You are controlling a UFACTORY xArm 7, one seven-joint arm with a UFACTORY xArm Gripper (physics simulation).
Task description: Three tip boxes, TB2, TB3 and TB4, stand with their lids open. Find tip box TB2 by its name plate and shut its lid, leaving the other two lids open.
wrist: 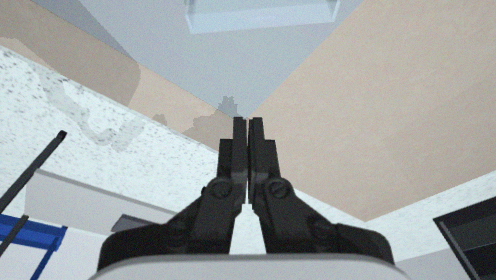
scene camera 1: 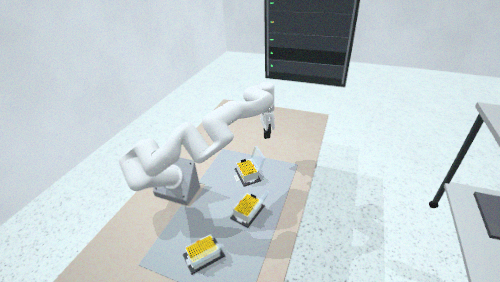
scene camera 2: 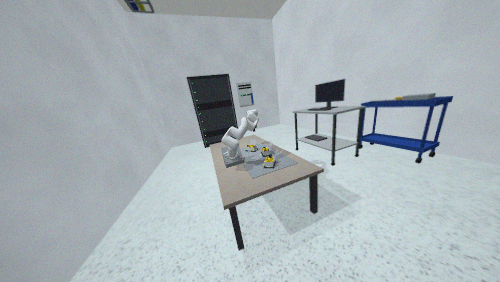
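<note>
Tip box TB2 stands at the far end of the grey mat, its yellow rack uncovered. Its clear lid is open and tilted up; part of it shows at the top of the wrist view. TB4 stands in the middle and TB3 at the near end, both uncovered with lids open. No name plate is readable in these views. My gripper is shut and empty, above and beyond TB2, apart from its lid.
The boxes stand on a grey mat on the brown table. A dark server rack is behind the table. A side desk with a monitor and a blue cart stand to the right.
</note>
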